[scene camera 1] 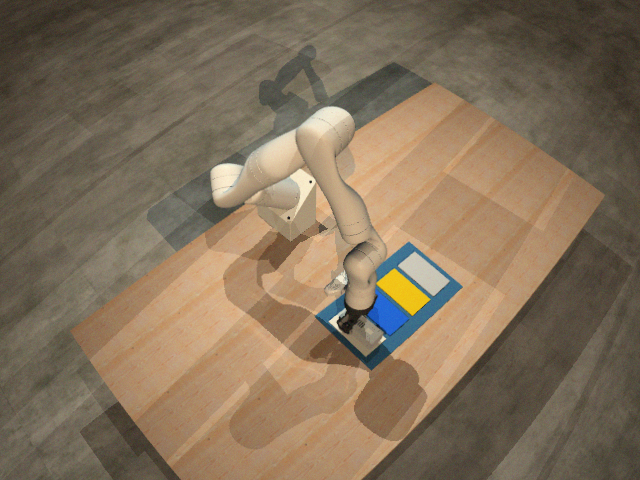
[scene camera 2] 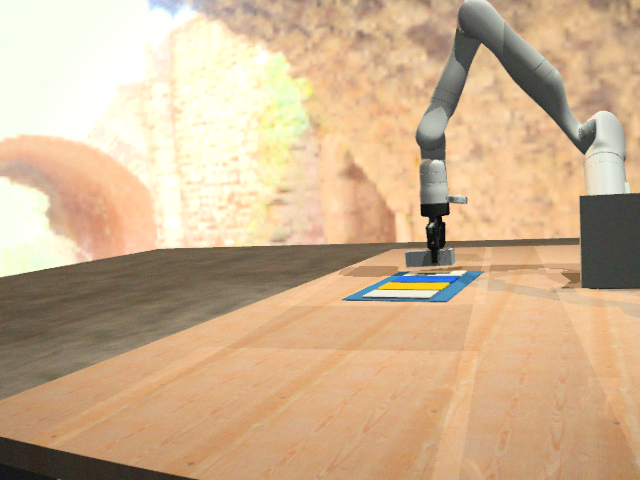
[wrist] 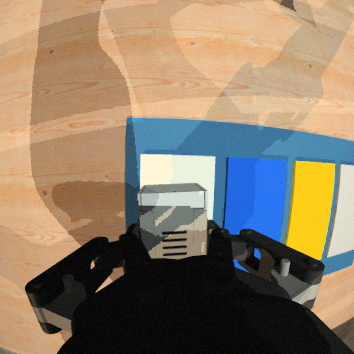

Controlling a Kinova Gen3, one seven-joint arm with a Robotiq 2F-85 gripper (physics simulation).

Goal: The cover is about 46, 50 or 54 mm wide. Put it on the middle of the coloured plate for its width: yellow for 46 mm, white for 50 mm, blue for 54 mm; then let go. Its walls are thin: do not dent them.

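Seen in the pictures: gripper, between the fingertips: [scene camera 1: 354, 326] [scene camera 2: 437, 263] [wrist: 171, 226]; arm's base, origin of its link: [scene camera 1: 287, 194] [scene camera 2: 608, 221].
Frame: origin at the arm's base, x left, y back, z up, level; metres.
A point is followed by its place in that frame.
Note:
My gripper [scene camera 1: 349, 323] @(y -0.390, x -0.191, z -0.103 m) [scene camera 2: 434, 254] @(y -0.390, x -0.191, z -0.103 m) [wrist: 171, 226] @(y -0.390, x -0.191, z -0.103 m) is shut on the grey box-shaped cover [scene camera 1: 371, 333] @(y -0.448, x -0.200, z -0.068 m) [scene camera 2: 416, 258] @(y -0.443, x -0.174, z -0.086 m) [wrist: 172, 220] @(y -0.371, x -0.190, z -0.066 m), which has dark slots on top. In scene camera 2 the cover hangs level, a little above the board. In the wrist view it overlaps the cream-white plate [scene camera 1: 361, 349] @(y -0.442, x -0.229, z -0.127 m) [scene camera 2: 457, 273] @(y -0.340, x -0.168, z -0.127 m) [wrist: 177, 167] @(y -0.337, x -0.175, z -0.127 m), nearer that plate's right side. Beside it lie the blue plate [scene camera 1: 390, 316] @(y -0.448, x -0.093, z -0.127 m) [scene camera 2: 426, 279] @(y -0.411, x -0.085, z -0.127 m) [wrist: 257, 200] @(y -0.391, x -0.087, z -0.127 m), the yellow plate [scene camera 1: 403, 291] @(y -0.433, x 0.001, z -0.127 m) [scene camera 2: 413, 286] @(y -0.432, x 0.012, z -0.127 m) [wrist: 312, 210] @(y -0.425, x 0.002, z -0.127 m) and a greyish-white plate [scene camera 1: 423, 273] @(y -0.449, x 0.093, z -0.127 m) [scene camera 2: 400, 293] @(y -0.450, x 0.096, z -0.127 m) [wrist: 345, 210] @(y -0.446, x 0.081, z -0.127 m). The cover's underside is hidden.
The plates lie in a row on a flat teal-blue board [scene camera 1: 431, 308] @(y -0.532, x 0.004, z -0.131 m) [scene camera 2: 452, 292] @(y -0.340, x 0.076, z -0.131 m) [wrist: 170, 135] @(y -0.302, x -0.177, z -0.131 m) on the wooden table [scene camera 1: 180, 310] @(y 0.044, x -0.452, z -0.133 m) [scene camera 2: 310, 413] @(y -0.455, x 0.770, z -0.133 m) [wrist: 75, 100] @(y -0.242, x -0.278, z -0.133 m). The robot's base block [scene camera 1: 294, 222] @(y -0.057, x -0.038, z -0.053 m) [scene camera 2: 610, 242] @(y -0.010, x 0.062, z -0.038 m) stands at the table's edge. Shadows of the arm cross the table and board.

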